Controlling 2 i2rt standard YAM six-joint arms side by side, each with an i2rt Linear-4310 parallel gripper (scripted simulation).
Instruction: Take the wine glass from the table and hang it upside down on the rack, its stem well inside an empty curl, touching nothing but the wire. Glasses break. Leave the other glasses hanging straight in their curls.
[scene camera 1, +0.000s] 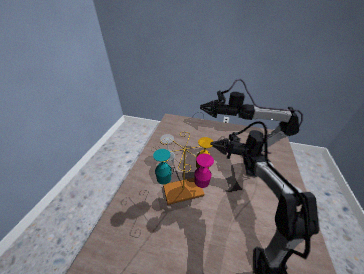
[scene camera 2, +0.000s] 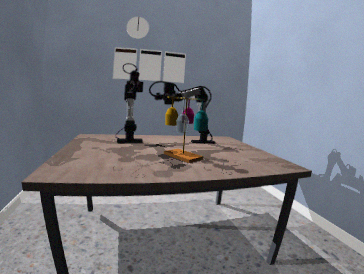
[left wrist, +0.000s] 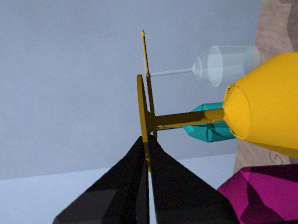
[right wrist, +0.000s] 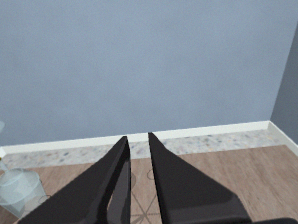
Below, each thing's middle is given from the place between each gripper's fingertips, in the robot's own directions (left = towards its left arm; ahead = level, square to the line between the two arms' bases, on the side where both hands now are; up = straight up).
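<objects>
My left gripper is 18 cm above the wire rack (scene camera 1: 183, 190), 12 cm short of it and 6 cm to the right of it. The clear glass (left wrist: 220, 65) is 8 cm below my left hand, 22 cm ahead of it and 1 cm to the left of it, while the teal glass (left wrist: 212, 132) is 7 cm below my left hand, 21 cm ahead of it and 12 cm to the left of it. Counting from my right hand, I find the clear glass 13 cm below, 13 cm ahead and 25 cm to the left. The teal glass is 13 cm below my right hand, 13 cm ahead of it and 36 cm to the left of it. As for the wire rack, it is 23 cm below my right hand, 3 cm ahead of it and 30 cm to the left of it. Going by its middle, the wire rack is nearer to my left gripper than to my right hand. By its middle, the teal glass is nearer to my left gripper than to my right hand.
</objects>
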